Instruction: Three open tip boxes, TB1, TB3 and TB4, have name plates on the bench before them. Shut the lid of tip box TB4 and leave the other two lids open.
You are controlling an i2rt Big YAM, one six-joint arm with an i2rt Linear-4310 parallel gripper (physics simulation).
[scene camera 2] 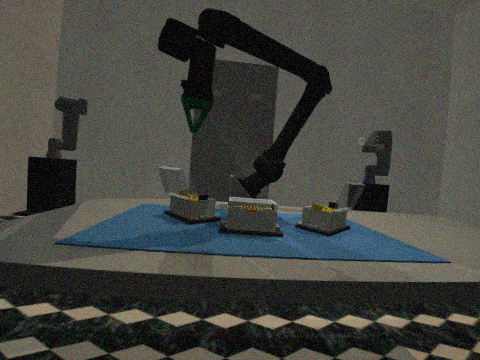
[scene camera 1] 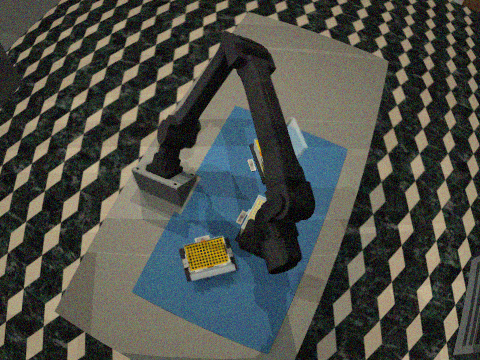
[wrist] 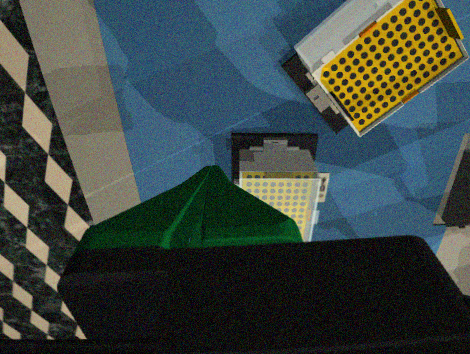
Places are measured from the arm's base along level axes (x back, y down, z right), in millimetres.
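Pixels of known places: gripper, fingertip midpoint: (scene camera 2: 193,132) (scene camera 1: 261,254) (wrist: 213,178); arm's base at its link origin: (scene camera 2: 245,191) (scene camera 1: 164,170).
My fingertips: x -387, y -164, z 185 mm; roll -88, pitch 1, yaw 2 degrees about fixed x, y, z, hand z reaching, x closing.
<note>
Ahead of a thing's pixels: the offset from my fingertips to its top centre. "*": to the spot under its first point. Level surfaces: height alone.
The middle tip box @[dx +55, dy +155, dz -159 mm] (scene camera 1: 256,206) (scene camera 2: 252,220) (wrist: 275,192) has its clear lid lying flat over the yellow rack; the arm hides most of it in scene camera 1. The box at scene camera 2's left (scene camera 1: 206,254) (scene camera 2: 192,209) (wrist: 390,65) has its lid @[dx +110, dy +79, dz +58 mm] (scene camera 1: 212,272) (scene camera 2: 172,180) (wrist: 340,30) standing open. The box at scene camera 2's right (scene camera 1: 258,150) (scene camera 2: 325,219) has its lid @[* dx +26, dy +119, dz -426 mm] (scene camera 1: 298,142) (scene camera 2: 356,192) open too. The name plates are too blurred to read. My green-fingered gripper (scene camera 2: 194,131) (wrist: 213,178) is shut and empty, high above the boxes; its fingers are hidden in scene camera 1.
The boxes stand on a blue mat @[dy +232 mm] (scene camera 1: 170,280) (scene camera 2: 125,235) on a beige bench @[dy +235 mm] (scene camera 1: 320,85). The arm's grey base (scene camera 1: 162,187) is behind the boxes as scene camera 2 sees them. Two other arms (scene camera 2: 70,122) (scene camera 2: 382,150) stand on black pedestals in the background.
</note>
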